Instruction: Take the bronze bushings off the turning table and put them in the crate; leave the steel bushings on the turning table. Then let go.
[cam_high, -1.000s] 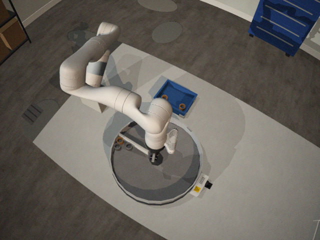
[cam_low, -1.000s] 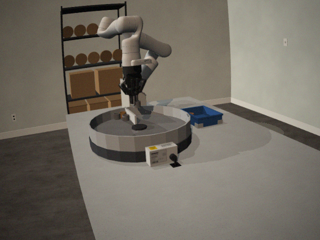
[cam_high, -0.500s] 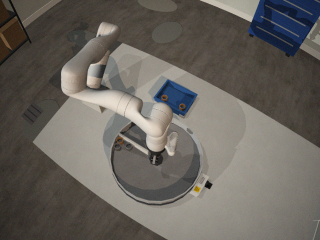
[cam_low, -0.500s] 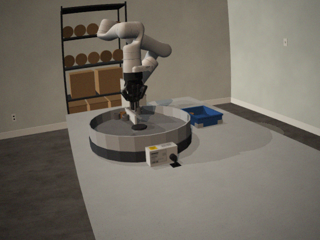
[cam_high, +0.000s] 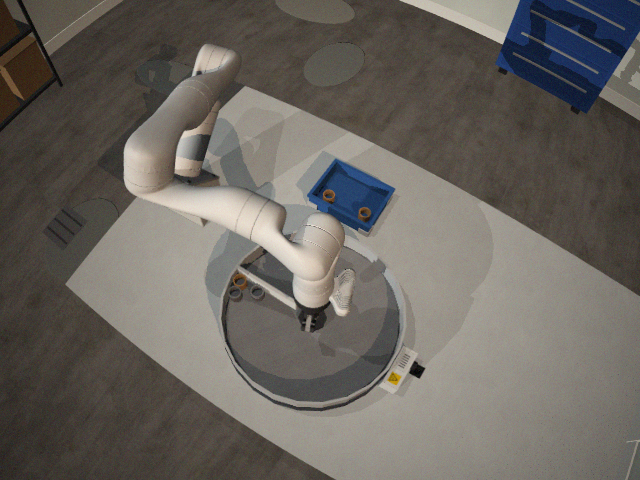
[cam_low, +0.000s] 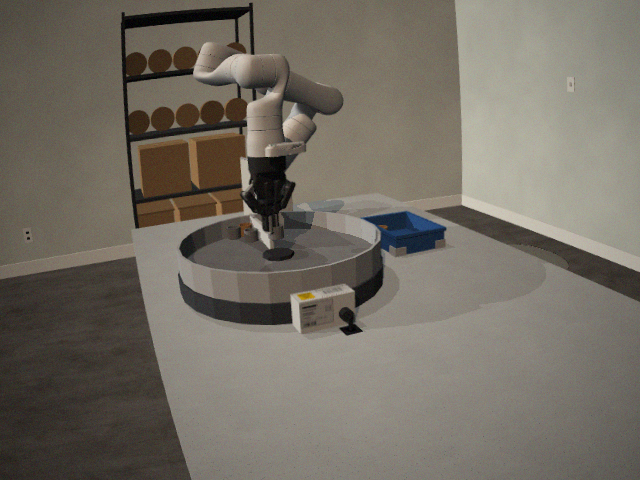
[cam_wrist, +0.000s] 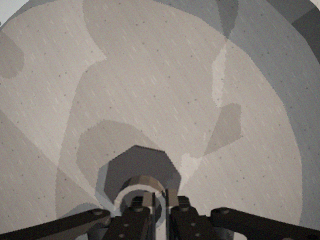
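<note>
The turning table is 7 cm below my hand, 1 cm to the left of it and 1 cm behind it. Also, from my hand: blue crate: 36 cm to the left, 13 cm behind, 10 cm below.
</note>
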